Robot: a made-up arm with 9 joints. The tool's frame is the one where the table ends. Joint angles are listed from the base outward.
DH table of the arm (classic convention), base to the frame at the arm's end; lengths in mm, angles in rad. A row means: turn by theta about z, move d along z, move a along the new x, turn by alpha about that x. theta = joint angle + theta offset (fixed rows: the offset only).
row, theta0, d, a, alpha
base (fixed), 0, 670, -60, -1.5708
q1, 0, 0, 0, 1.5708
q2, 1.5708, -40, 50, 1.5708
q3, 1.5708, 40, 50, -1.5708
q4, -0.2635, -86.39, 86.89, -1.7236
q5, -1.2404, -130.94, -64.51, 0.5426
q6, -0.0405, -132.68, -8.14, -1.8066
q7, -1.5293, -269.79, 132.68, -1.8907
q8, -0.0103, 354.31, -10, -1.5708
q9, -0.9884, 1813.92, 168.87, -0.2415
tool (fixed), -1.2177, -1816.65, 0, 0
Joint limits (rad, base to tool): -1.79..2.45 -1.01..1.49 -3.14..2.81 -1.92..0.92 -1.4..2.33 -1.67..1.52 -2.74..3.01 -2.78..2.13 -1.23..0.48
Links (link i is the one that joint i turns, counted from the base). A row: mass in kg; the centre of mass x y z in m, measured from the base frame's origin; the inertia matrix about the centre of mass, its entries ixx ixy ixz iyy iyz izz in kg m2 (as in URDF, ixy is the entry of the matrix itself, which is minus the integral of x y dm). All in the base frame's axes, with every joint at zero. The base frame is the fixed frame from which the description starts. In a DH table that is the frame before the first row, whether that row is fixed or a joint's. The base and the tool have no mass.
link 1: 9.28; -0.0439 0.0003 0.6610; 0.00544 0 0 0.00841 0 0.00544
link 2: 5.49; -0.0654 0.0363 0.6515; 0.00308 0 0 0.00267 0.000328 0.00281
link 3: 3.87; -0.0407 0.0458 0.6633; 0.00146 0 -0.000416 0.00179 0 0.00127
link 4: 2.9; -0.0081 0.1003 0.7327; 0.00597 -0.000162 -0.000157 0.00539 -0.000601 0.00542
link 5: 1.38; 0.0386 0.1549 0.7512; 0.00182 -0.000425 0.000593 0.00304 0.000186 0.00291
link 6: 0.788; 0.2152 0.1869 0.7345; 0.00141 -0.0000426 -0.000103 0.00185 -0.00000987 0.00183
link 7: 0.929; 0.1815 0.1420 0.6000; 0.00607 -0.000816 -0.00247 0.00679 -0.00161 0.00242
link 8: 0.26; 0.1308 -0.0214 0.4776; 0.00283 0.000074 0 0.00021 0 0.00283
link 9: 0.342; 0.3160 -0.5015 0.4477; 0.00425 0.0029 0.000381 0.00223 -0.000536 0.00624
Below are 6 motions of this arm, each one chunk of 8 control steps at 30 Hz.
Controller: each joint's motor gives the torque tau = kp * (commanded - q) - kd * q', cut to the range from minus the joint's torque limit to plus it. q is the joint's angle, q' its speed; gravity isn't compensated. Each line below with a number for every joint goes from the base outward.
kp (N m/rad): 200 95 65 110 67 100 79 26 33
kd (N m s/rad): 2 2.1 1.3 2.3 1 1.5 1 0.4 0.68
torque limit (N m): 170 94 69 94 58 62 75 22 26
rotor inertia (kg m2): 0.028 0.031 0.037 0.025 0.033 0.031 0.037 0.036 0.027
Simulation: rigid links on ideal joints. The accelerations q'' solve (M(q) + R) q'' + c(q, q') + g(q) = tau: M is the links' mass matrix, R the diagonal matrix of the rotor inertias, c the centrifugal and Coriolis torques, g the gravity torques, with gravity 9.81 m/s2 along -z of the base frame. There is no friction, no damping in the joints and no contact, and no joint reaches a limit. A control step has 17 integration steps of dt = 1/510 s. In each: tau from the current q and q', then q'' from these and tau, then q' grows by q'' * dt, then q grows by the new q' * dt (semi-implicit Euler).
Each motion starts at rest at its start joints. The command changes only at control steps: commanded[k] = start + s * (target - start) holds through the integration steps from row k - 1 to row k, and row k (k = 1, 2, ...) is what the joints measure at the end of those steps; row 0 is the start. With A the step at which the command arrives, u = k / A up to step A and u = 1 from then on. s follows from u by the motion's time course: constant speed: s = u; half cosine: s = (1 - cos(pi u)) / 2; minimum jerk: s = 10 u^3 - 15 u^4 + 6 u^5; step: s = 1 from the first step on.
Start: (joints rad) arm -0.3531 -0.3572 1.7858 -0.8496 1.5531 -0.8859 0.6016 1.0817 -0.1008
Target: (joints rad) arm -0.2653 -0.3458 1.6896 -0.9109 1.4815 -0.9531 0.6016 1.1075 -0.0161
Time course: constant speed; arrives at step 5
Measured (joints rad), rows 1 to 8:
1: -0.3206 -0.3606 1.8007 -0.8554 1.5606 -0.8815 0.6058 1.0866 -0.1034
2: -0.2655 -0.3640 1.8177 -0.8573 1.5724 -0.8907 0.6109 1.0972 -0.0997
3: -0.2285 -0.3682 1.8075 -0.8584 1.5667 -0.9133 0.6072 1.1074 -0.0765
4: -0.2159 -0.3716 1.7666 -0.8677 1.5403 -0.9333 0.5944 1.1145 -0.0358
5: -0.2104 -0.3694 1.7114 -0.8848 1.5108 -0.9467 0.5809 1.1203 0.0078
6: -0.2004 -0.3549 1.6596 -0.9003 1.4987 -0.9589 0.5703 1.1224 0.0416
7: -0.1865 -0.3338 1.6191 -0.9158 1.5044 -0.9689 0.5630 1.1175 0.0619
8: -0.1755 -0.3146 1.5898 -0.9312 1.5144 -0.9761 0.5607 1.1068 0.0712

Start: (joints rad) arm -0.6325 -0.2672 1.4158 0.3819 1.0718 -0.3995 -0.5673 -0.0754 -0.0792
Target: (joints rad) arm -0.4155 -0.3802 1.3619 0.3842 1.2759 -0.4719 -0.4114 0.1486 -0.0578
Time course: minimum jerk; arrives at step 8
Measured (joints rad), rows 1 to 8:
1: -0.6167 -0.2625 1.4324 0.3903 1.0798 -0.4006 -0.5595 -0.0726 -0.0831
2: -0.5805 -0.2685 1.4687 0.3915 1.1023 -0.4086 -0.5417 -0.0644 -0.0857
3: -0.5304 -0.2871 1.5088 0.3867 1.1351 -0.4289 -0.5164 -0.0469 -0.0792
4: -0.4713 -0.3118 1.5417 0.3838 1.1717 -0.4574 -0.4853 -0.0163 -0.0633
5: -0.4131 -0.3383 1.5633 0.3841 1.2101 -0.4833 -0.4548 0.0254 -0.0420
6: -0.3684 -0.3629 1.5725 0.3874 1.2510 -0.4958 -0.4329 0.0706 -0.0200
7: -0.3454 -0.3836 1.5671 0.3943 1.2908 -0.4899 -0.4238 0.1091 -0.0018
8: -0.3439 -0.4010 1.5443 0.4042 1.3229 -0.4699 -0.4247 0.1347 0.0074

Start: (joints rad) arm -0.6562 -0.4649 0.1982 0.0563 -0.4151 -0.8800 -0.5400 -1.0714 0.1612
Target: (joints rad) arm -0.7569 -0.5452 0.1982 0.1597 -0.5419 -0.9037 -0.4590 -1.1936 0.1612
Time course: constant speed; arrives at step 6
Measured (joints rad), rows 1 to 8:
1: -0.6396 -0.4566 0.2059 0.0669 -0.4174 -0.8772 -0.5283 -1.0799 0.1643
2: -0.6335 -0.4475 0.2018 0.0632 -0.4188 -0.8756 -0.5066 -1.1040 0.1690
3: -0.6425 -0.4443 0.1769 0.0570 -0.4204 -0.8753 -0.4952 -1.1408 0.1751
4: -0.6533 -0.4442 0.1429 0.0637 -0.4258 -0.8721 -0.4927 -1.1797 0.1856
5: -0.6651 -0.4459 0.1109 0.0781 -0.4332 -0.8674 -0.4855 -1.2104 0.2001
6: -0.6787 -0.4503 0.0868 0.0953 -0.4396 -0.8635 -0.4685 -1.2291 0.2130
7: -0.6889 -0.4580 0.0759 0.1166 -0.4411 -0.8608 -0.4488 -1.2288 0.2149
8: -0.6960 -0.4691 0.0783 0.1354 -0.4394 -0.8587 -0.4330 -1.2082 0.2053

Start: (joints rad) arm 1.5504 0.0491 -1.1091 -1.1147 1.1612 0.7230 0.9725 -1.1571 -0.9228
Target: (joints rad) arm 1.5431 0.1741 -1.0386 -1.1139 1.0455 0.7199 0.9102 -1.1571 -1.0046
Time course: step
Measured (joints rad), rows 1 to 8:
1: 1.5379 0.0505 -1.0857 -1.1238 1.1281 0.7482 0.9469 -1.1591 -0.9296
2: 1.5235 0.0539 -1.0411 -1.1126 1.0854 0.7593 0.9103 -1.1648 -0.9479
3: 1.5076 0.0681 -1.0069 -1.0876 1.0595 0.7463 0.9024 -1.1690 -0.9696
4: 1.4922 0.0862 -0.9978 -1.0659 1.0423 0.7334 0.9156 -1.1677 -0.9872
5: 1.4851 0.0968 -1.0120 -1.0531 1.0311 0.7298 0.9228 -1.1642 -0.9976
6: 1.4868 0.0980 -1.0388 -1.0517 1.0297 0.7326 0.9158 -1.1660 -1.0012
7: 1.4930 0.0930 -1.0659 -1.0592 1.0388 0.7375 0.9072 -1.1775 -0.9994
8: 1.5005 0.0857 -1.0833 -1.0696 1.0536 0.7426 0.9073 -1.1952 -0.9934

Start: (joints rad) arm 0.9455 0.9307 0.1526 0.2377 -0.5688 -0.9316 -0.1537 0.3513 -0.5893
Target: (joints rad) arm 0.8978 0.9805 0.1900 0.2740 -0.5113 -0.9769 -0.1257 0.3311 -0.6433
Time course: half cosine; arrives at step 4
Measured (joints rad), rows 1 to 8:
1: 0.9303 0.9173 0.1679 0.2229 -0.5578 -0.9390 -0.1508 0.3466 -0.5899
2: 0.9208 0.8899 0.1910 0.2070 -0.5258 -0.9472 -0.1402 0.3352 -0.5916
3: 0.9184 0.8598 0.2142 0.2014 -0.4848 -0.9484 -0.1242 0.3253 -0.5965
4: 0.9148 0.8332 0.2308 0.2058 -0.4556 -0.9407 -0.1093 0.3251 -0.6049
5: 0.9120 0.8127 0.2337 0.2187 -0.4483 -0.9294 -0.1001 0.3391 -0.6151
6: 0.9082 0.7990 0.2272 0.2334 -0.4549 -0.9241 -0.0969 0.3645 -0.6257
7: 0.9039 0.7944 0.2203 0.2447 -0.4632 -0.9256 -0.0967 0.3904 -0.6362
8: 0.9016 0.8001 0.2177 0.2506 -0.4677 -0.9293 -0.0973 0.4045 -0.6452

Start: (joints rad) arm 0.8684 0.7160 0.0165 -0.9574 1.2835 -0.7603 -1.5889 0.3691 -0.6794
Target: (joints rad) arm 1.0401 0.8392 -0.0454 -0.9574 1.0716 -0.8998 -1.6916 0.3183 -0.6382
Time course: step
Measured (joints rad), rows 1 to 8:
1: 0.9852 0.7235 -0.0568 -0.8987 1.2702 -0.7833 -1.6129 0.3527 -0.6818
2: 1.0339 0.7526 -0.1057 -0.9238 1.1972 -0.8324 -1.6436 0.3233 -0.6884
3: 1.0206 0.7833 -0.1071 -0.9850 1.1070 -0.8839 -1.6707 0.2934 -0.6850
4: 1.0275 0.7903 -0.0946 -1.0011 1.0431 -0.9141 -1.7001 0.2690 -0.6625
5: 1.0326 0.7731 -0.0668 -0.9851 1.0143 -0.9229 -1.7193 0.2603 -0.6306
6: 1.0237 0.7407 -0.0351 -0.9578 1.0117 -0.9190 -1.7190 0.2687 -0.6097
7: 1.0123 0.7054 -0.0177 -0.9289 1.0231 -0.9075 -1.7043 0.2838 -0.6142
8: 1.0039 0.6806 -0.0184 -0.9078 1.0407 -0.8937 -1.6874 0.2941 -0.6413

